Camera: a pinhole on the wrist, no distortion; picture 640 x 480 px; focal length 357.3 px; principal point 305.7 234.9 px. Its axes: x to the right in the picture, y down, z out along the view. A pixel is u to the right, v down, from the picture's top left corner.
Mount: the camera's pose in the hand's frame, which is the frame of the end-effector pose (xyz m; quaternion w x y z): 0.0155 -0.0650 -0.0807 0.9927 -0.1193 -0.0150 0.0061
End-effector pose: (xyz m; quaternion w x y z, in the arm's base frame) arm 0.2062 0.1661 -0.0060 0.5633 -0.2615 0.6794 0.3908
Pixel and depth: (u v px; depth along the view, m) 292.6 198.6 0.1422
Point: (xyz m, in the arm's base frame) 0.2750 0.1913 -0.0262
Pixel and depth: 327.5 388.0 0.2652
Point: 0.1992 0.3526 -0.0111
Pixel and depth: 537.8 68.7 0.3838
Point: 0.4539 0.3894 -0.3070
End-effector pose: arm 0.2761 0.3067 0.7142 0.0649 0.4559 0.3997 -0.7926
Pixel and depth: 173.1 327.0 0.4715
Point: 0.2223 -0.0858 0.8478
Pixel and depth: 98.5 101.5 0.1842
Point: 0.2149 0.2647 0.8700
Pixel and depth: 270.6 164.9 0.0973
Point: 0.2339 0.3358 0.7514
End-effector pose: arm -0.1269 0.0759 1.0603 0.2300 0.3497 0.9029 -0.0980
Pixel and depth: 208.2 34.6 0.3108
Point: -0.0960 -0.1767 0.8729
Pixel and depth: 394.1 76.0 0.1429
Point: -0.1942 0.0104 0.9742
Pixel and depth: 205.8 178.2 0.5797
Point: 0.1394 -0.2034 0.7029
